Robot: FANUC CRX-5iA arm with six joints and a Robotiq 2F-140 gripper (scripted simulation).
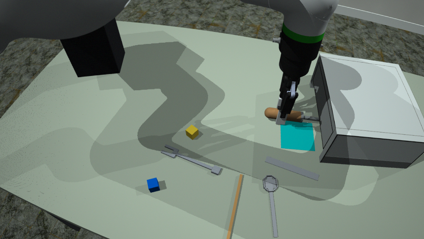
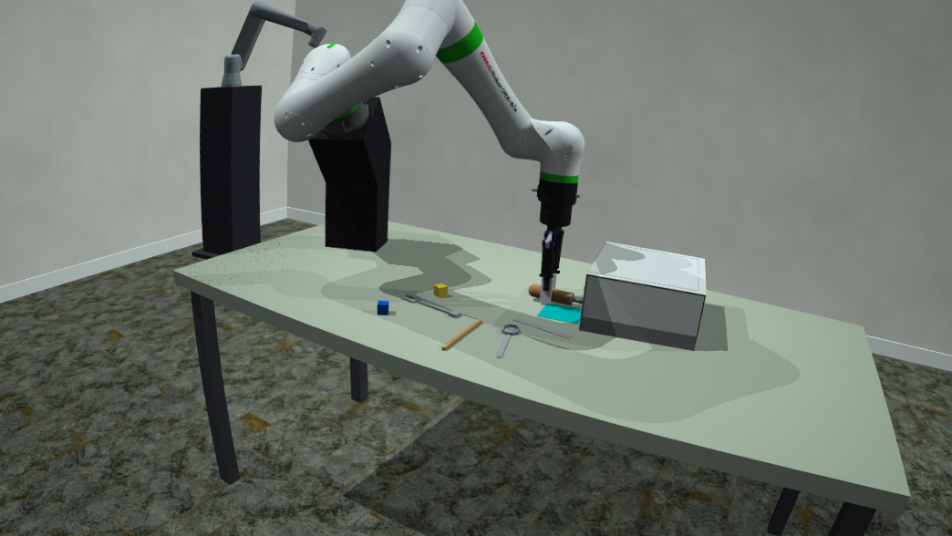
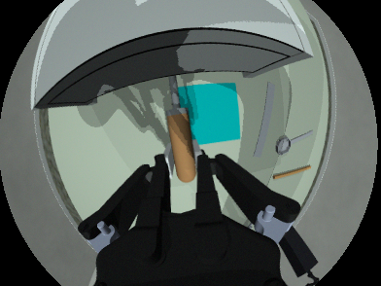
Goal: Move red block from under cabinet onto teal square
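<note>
The yellow cube lies 25 cm behind my hand, 8 cm to the right of it and 3 cm below it. From my hand the other things lie so: teal square (5 cm ahead, 5 cm to the right, 4 cm below); red block (22 cm ahead, 3 cm to the right, 2 cm below); flat grey bar (3 cm ahead, 16 cm to the right, 4 cm below).
</note>
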